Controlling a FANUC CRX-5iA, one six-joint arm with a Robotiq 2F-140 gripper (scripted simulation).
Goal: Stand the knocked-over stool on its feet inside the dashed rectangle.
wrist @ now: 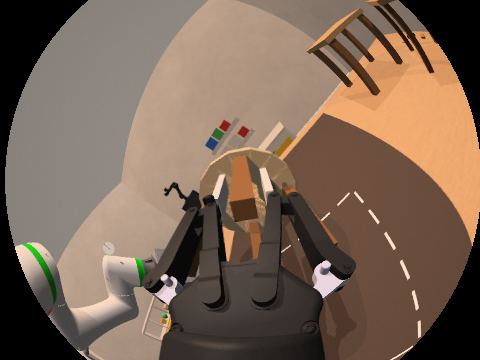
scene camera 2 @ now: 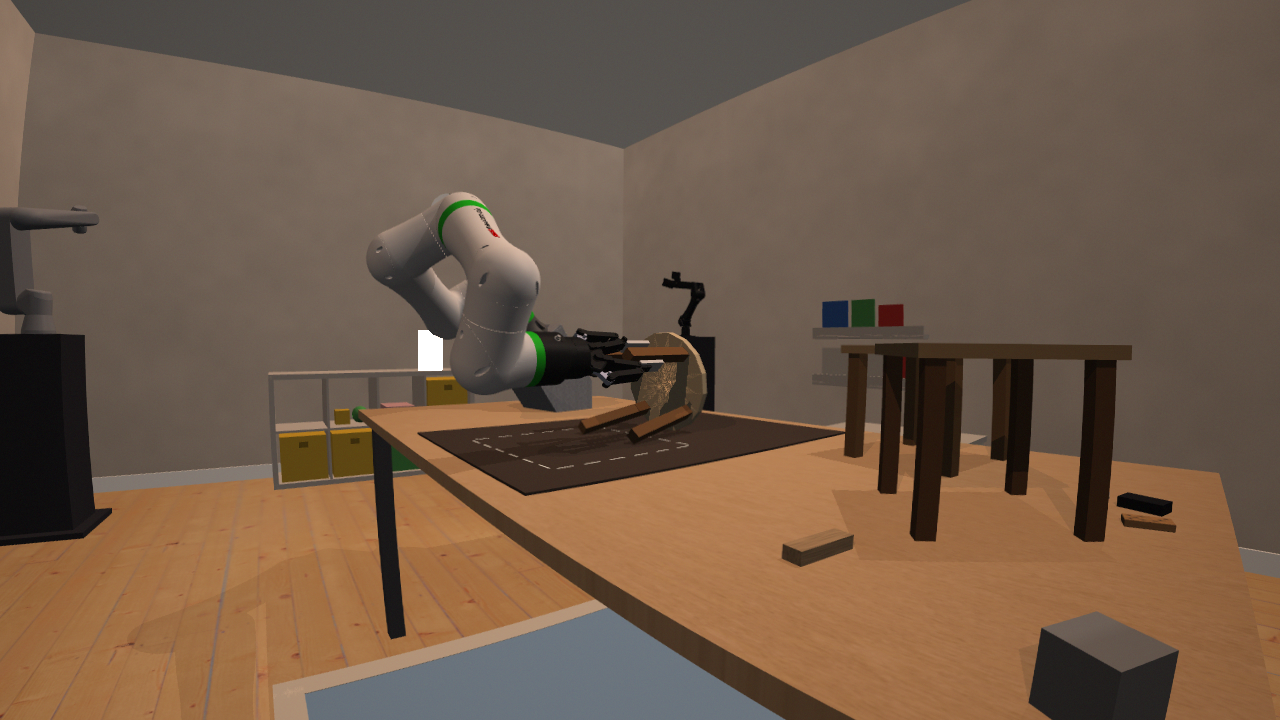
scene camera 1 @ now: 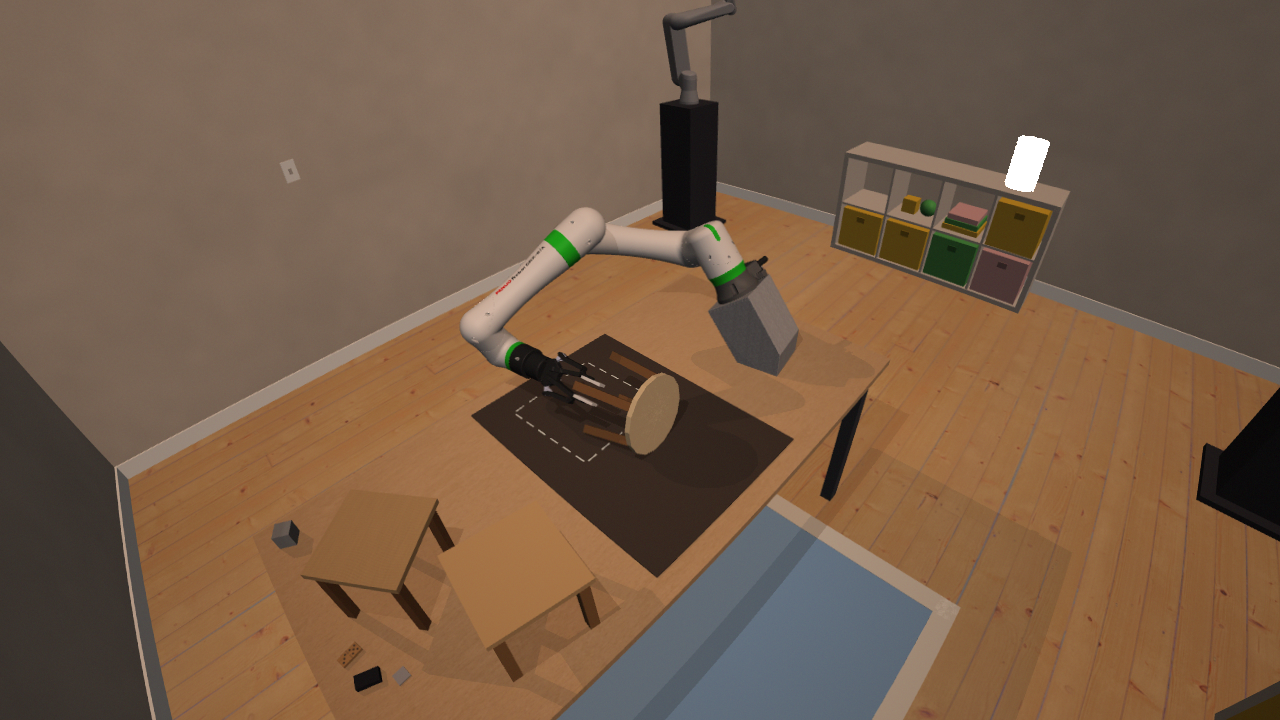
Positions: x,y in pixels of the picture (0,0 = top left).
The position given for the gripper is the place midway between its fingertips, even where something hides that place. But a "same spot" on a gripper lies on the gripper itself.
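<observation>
The gripper appears in scene camera 1 (598,395), in scene camera 2 and in the wrist view. On the gripper, (wrist: 333,268) and (scene camera 2: 610,373) are the same spot. A stool is visible in scene camera 1 (651,413), in scene camera 2 (677,391) and in the wrist view (246,208). On a dark mat, (wrist: 375,307) and (scene camera 1: 550,419) are the same spot.
</observation>
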